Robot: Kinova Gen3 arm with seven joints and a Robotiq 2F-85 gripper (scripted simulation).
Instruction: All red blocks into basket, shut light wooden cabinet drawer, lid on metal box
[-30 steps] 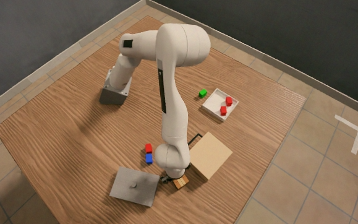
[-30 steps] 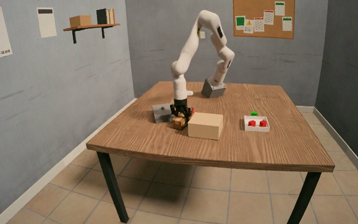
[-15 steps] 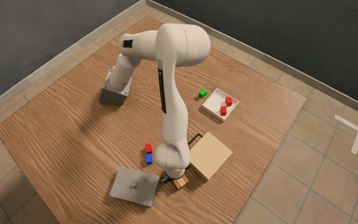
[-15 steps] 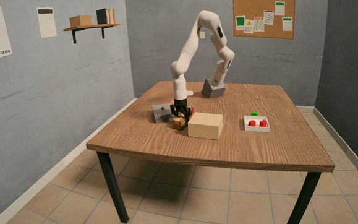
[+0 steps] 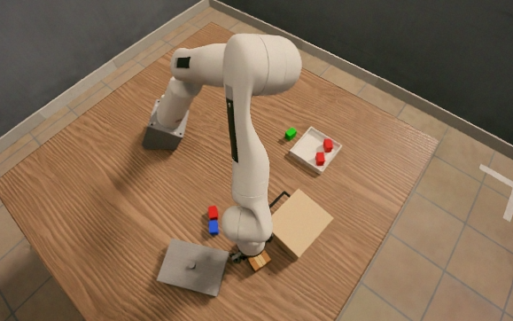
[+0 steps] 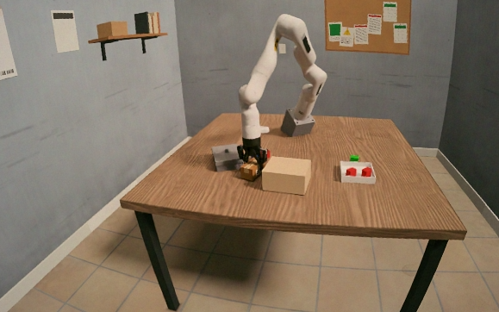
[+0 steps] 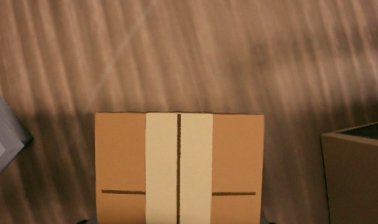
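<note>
Right now my hand is right at the brown cardboard box. From my hand the other things lie so: grey lid 7 cm behind, 18 cm to the right, 1 cm above; then blue block 14 cm behind, 6 cm to the right, 2 cm below; then light wooden cabinet 1 cm ahead, 16 cm to the left.
</note>
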